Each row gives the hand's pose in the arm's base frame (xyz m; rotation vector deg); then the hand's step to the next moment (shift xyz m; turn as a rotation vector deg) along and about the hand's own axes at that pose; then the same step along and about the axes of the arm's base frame.
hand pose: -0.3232 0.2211 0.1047 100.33 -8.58 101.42
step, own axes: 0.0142 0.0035 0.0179 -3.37 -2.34 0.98
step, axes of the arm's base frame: 0.0149 -0.0067 0.0164 1.72 0.18 -3.85
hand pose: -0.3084 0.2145 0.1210 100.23 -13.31 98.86
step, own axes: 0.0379 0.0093 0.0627 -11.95 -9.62 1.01
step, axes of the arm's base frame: 0.0508 -0.0302 0.0443 4.82 3.01 -14.29
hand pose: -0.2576 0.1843 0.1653 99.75 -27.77 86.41
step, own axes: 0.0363 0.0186 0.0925 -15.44 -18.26 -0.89
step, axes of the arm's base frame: 0.0562 -0.0740 0.0397 8.93 9.23 -20.19
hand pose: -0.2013 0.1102 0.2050 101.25 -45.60 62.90
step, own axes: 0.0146 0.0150 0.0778 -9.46 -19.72 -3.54
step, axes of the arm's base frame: 0.0202 -0.0780 0.0014 11.66 11.84 -14.66
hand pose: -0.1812 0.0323 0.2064 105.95 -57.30 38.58
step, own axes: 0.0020 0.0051 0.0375 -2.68 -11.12 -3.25
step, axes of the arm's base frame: -0.0017 -0.0356 -0.0129 7.91 6.84 -5.66
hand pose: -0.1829 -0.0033 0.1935 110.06 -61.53 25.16
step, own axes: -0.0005 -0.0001 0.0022 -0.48 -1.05 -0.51
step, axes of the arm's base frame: -0.0004 -0.0015 -0.0016 0.64 0.93 -0.57
